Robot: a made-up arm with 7 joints. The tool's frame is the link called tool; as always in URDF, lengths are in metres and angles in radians. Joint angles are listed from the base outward.
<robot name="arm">
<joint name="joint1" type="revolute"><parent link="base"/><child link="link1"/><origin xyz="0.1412 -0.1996 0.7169" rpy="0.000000 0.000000 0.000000"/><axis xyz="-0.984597 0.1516 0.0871"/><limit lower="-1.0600" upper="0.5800"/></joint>
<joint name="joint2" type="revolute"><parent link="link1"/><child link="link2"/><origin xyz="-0.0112 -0.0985 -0.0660" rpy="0.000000 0.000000 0.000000"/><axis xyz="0 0 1"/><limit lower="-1.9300" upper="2.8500"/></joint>
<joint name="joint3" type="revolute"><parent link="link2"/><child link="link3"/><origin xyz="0.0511 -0.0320 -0.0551" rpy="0.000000 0.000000 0.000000"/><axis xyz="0 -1 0"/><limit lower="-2.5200" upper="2.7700"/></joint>
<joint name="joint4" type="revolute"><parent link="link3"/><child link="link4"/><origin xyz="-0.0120 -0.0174 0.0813" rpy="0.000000 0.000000 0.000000"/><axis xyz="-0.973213 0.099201 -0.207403"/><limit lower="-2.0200" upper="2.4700"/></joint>
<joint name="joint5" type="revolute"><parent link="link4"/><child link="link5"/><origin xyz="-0.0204 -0.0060 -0.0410" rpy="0.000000 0.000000 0.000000"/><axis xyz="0 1 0"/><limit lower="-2.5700" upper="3.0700"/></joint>
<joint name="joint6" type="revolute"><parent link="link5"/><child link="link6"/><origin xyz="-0.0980 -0.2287 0.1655" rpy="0.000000 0.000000 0.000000"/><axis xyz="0 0 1"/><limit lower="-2.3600" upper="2.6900"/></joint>
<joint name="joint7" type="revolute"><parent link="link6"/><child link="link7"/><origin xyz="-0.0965 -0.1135 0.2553" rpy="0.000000 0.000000 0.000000"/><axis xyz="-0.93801 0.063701 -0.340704"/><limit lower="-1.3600" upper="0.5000"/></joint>
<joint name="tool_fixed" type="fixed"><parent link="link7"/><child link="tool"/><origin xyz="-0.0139 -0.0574 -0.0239" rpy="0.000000 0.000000 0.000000"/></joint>
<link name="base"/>
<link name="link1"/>
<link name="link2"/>
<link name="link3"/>
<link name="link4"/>
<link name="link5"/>
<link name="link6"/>
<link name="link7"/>
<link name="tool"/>
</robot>
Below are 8 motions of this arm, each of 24 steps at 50 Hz.
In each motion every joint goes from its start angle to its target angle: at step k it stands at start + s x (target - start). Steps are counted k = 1, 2, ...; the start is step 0. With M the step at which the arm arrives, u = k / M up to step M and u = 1 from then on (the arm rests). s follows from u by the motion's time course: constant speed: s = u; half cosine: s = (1 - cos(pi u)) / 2; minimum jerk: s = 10 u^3 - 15 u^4 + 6 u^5.
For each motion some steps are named. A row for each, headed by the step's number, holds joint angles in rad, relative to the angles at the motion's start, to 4 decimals.
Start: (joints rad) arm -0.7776 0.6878 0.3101 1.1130 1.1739 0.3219 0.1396
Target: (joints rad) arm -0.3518 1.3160 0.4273 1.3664 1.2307 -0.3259 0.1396
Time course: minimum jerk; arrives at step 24
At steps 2, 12, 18, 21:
2: 0.0022 0.0032 0.0006 0.0013 0.0003 -0.0033 0.0000
12: 0.2129 0.3141 0.0586 0.1267 0.0284 -0.3239 0.0000
18: 0.3817 0.5632 0.1051 0.2272 0.0509 -0.5807 0.0000
21: 0.4190 0.6181 0.1153 0.2493 0.0559 -0.6374 0.0000

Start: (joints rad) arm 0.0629 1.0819 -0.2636 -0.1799 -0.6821 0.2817 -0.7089
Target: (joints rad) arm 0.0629 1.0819 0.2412 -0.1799 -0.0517 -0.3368 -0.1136
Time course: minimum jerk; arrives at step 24
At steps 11, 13, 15, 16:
11: 0.0000 0.0000 0.2131 0.0000 0.2662 -0.2612 0.2514
13: 0.0000 0.0000 0.2917 0.0000 0.3642 -0.3573 0.3439
15: 0.0000 0.0000 0.3659 0.0000 0.4569 -0.4483 0.4315
16: 0.0000 0.0000 0.3989 0.0000 0.4981 -0.4887 0.4704

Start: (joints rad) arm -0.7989 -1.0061 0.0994 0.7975 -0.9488 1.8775 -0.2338
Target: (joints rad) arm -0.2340 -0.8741 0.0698 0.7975 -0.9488 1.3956 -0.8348
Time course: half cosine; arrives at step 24
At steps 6, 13, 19, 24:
6: 0.0827 0.0193 -0.0043 0.0000 0.0000 -0.0706 -0.0880
13: 0.3193 0.0746 -0.0167 0.0000 0.0000 -0.2724 -0.3397
19: 0.5065 0.1184 -0.0265 0.0000 0.0000 -0.4321 -0.5389
24: 0.5649 0.1320 -0.0296 0.0000 0.0000 -0.4819 -0.6010

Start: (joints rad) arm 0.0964 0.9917 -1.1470 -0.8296 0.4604 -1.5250 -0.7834
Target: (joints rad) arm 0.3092 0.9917 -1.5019 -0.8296 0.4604 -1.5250 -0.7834
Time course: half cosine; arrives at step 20
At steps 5, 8, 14, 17, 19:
5: 0.0312 0.0000 -0.0520 0.0000 0.0000 0.0000 0.0000
8: 0.0735 0.0000 -0.1226 0.0000 0.0000 0.0000 0.0000
14: 0.1689 0.0000 -0.2818 0.0000 0.0000 0.0000 0.0000
17: 0.2012 0.0000 -0.3356 0.0000 0.0000 0.0000 0.0000
19: 0.2115 0.0000 -0.3527 0.0000 0.0000 0.0000 0.0000

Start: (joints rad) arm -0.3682 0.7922 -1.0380 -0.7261 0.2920 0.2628 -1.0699
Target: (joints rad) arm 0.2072 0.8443 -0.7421 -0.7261 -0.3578 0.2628 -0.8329
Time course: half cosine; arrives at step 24
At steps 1, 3, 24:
1: 0.0025 0.0002 0.0013 0.0000 -0.0028 0.0000 0.0010
3: 0.0219 0.0020 0.0113 0.0000 -0.0247 0.0000 0.0090
24: 0.5754 0.0521 0.2959 0.0000 -0.6498 0.0000 0.2370

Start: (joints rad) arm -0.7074 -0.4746 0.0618 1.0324 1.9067 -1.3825 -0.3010
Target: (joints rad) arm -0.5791 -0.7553 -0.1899 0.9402 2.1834 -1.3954 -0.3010
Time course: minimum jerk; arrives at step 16
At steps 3, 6, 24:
3: 0.0063 -0.0137 -0.0123 -0.0045 0.0135 -0.0006 0.0000
6: 0.0353 -0.0773 -0.0693 -0.0254 0.0761 -0.0036 0.0000
24: 0.1283 -0.2807 -0.2517 -0.0922 0.2767 -0.0129 0.0000

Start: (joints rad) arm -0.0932 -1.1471 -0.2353 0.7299 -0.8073 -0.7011 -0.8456
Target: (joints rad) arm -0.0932 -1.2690 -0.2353 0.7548 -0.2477 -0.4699 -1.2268
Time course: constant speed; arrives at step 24
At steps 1, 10, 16, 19, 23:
1: 0.0000 -0.0051 0.0000 0.0010 0.0233 0.0096 -0.0159
10: 0.0000 -0.0508 0.0000 0.0104 0.2332 0.0963 -0.1588
16: 0.0000 -0.0813 0.0000 0.0166 0.3731 0.1541 -0.2541
19: 0.0000 -0.0965 0.0000 0.0197 0.4430 0.1830 -0.3018
23: 0.0000 -0.1168 0.0000 0.0239 0.5363 0.2216 -0.3653

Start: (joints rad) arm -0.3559 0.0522 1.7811 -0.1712 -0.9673 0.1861 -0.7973
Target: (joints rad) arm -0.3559 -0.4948 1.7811 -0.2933 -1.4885 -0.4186 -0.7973
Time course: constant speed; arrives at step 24
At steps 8, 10, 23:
8: 0.0000 -0.1823 0.0000 -0.0407 -0.1737 -0.2016 0.0000
10: 0.0000 -0.2279 0.0000 -0.0509 -0.2172 -0.2520 0.0000
23: 0.0000 -0.5242 0.0000 -0.1170 -0.4995 -0.5795 0.0000

